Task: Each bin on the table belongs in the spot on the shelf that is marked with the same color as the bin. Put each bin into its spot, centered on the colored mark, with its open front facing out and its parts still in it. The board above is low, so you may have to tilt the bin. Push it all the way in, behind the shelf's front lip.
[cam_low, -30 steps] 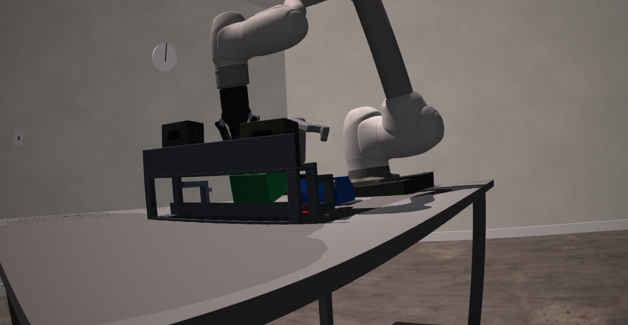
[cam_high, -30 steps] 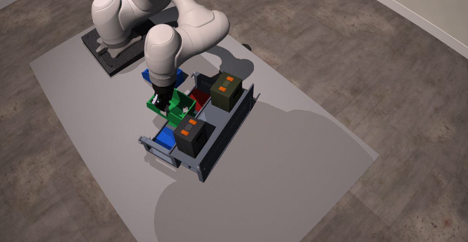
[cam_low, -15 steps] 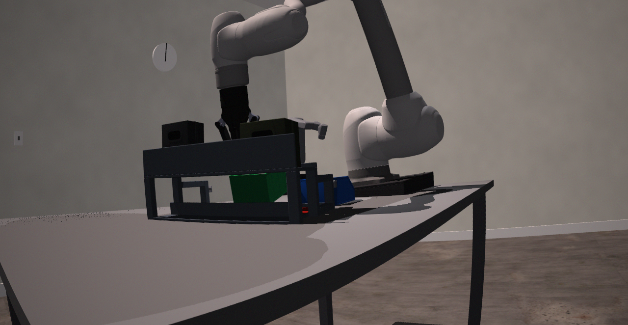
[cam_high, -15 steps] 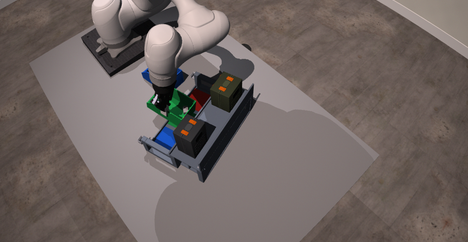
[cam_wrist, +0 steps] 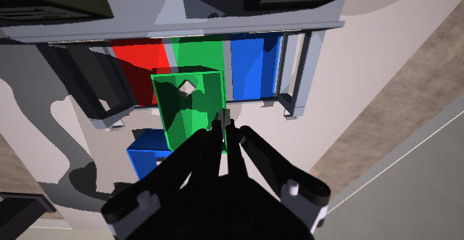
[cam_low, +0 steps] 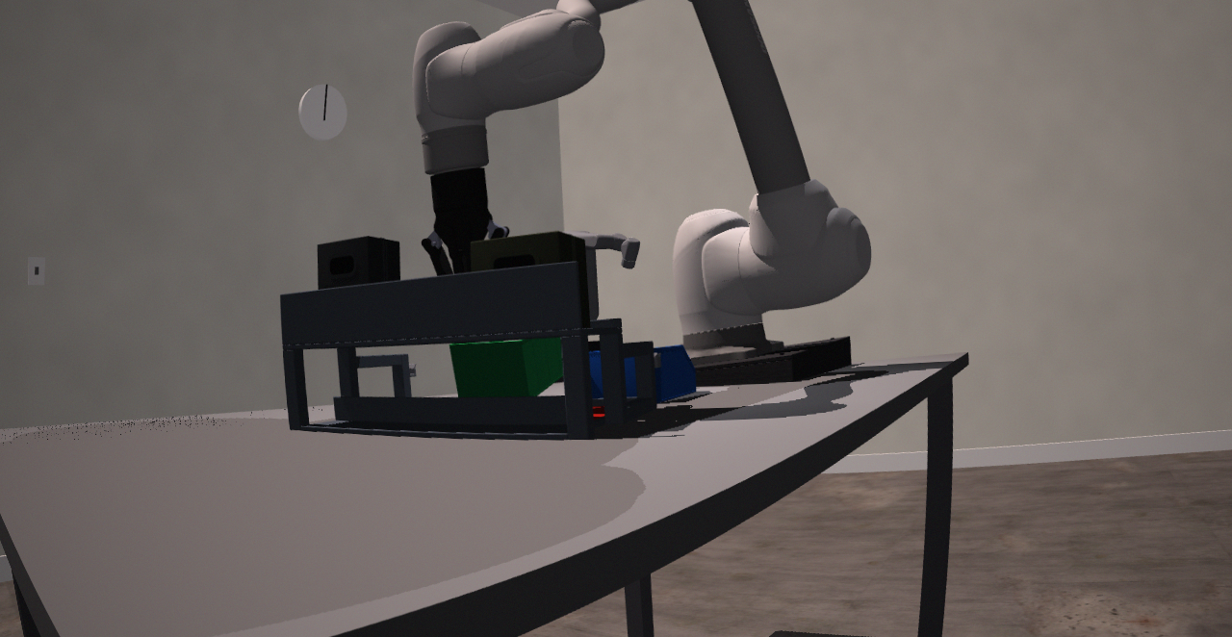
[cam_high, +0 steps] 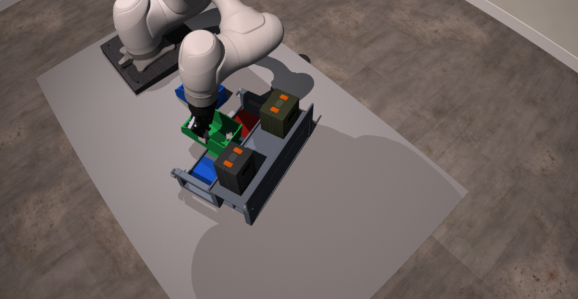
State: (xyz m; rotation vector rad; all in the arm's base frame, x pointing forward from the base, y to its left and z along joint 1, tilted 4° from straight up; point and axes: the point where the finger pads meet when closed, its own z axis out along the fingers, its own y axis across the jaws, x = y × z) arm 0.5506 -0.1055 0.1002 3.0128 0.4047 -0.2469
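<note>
Right now my hand is 2 cm past the green bin, 4 cm to the right of it and 4 cm above it. From my hand the other things lie so: olive case (13 cm ahead, 20 cm to the left, 4 cm above); then black case (19 cm ahead, 2 cm to the right, 5 cm above); then blue bin (21 cm behind, 13 cm to the left, 7 cm below).
</note>
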